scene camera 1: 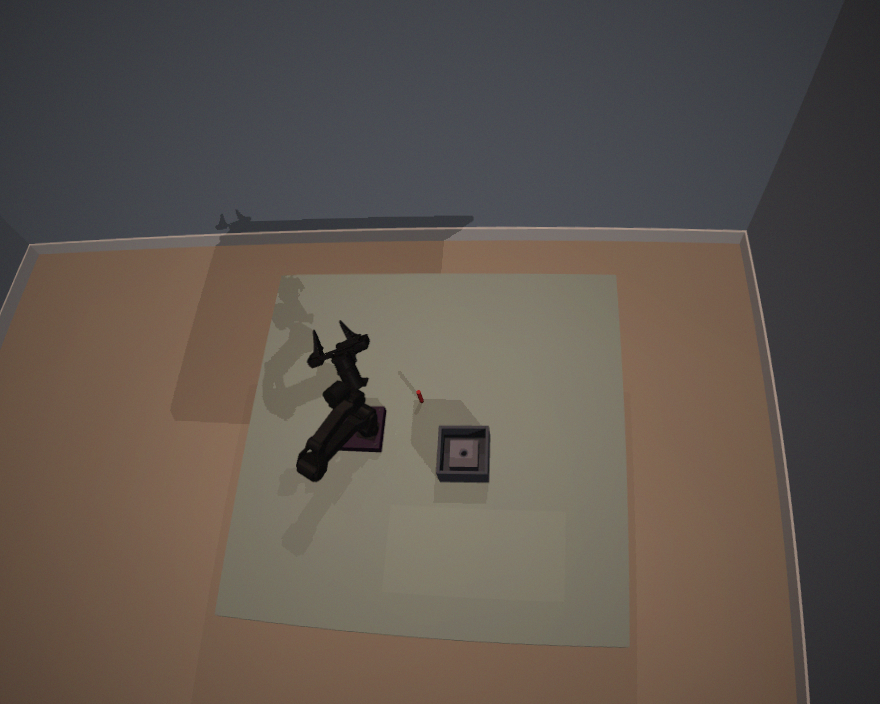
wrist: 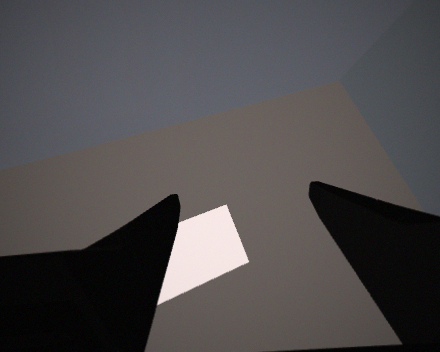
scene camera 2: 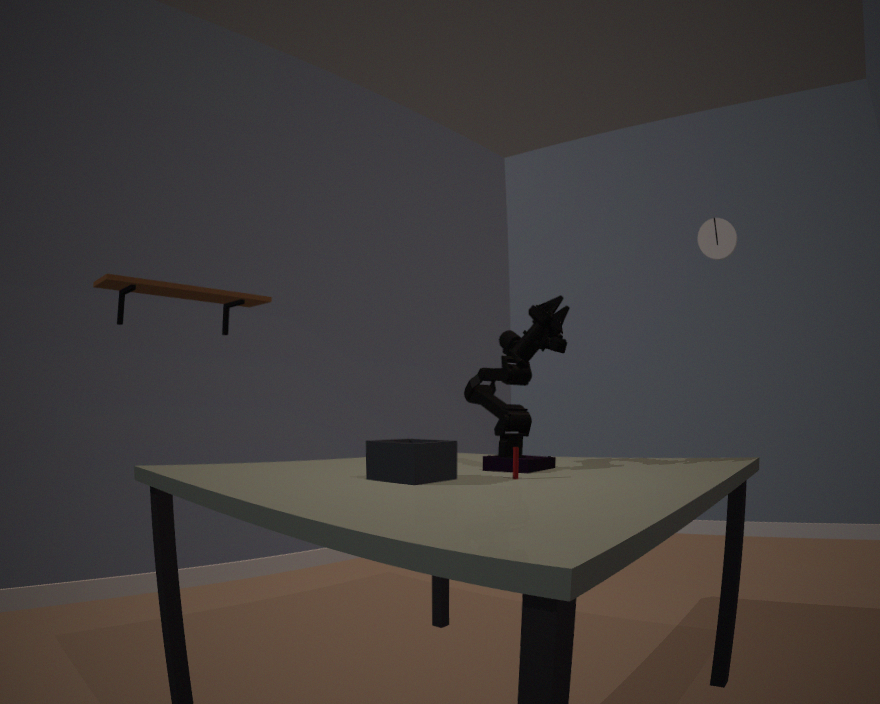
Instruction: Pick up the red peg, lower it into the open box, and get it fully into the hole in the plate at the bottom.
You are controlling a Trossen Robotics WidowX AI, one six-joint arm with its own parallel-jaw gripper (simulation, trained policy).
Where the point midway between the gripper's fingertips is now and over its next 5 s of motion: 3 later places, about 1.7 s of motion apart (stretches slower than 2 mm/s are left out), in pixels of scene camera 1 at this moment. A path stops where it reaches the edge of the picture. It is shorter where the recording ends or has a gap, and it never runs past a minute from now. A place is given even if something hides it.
My gripper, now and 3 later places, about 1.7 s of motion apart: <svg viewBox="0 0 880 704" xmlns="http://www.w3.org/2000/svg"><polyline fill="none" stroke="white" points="326,325 385,315 431,352 423,397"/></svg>
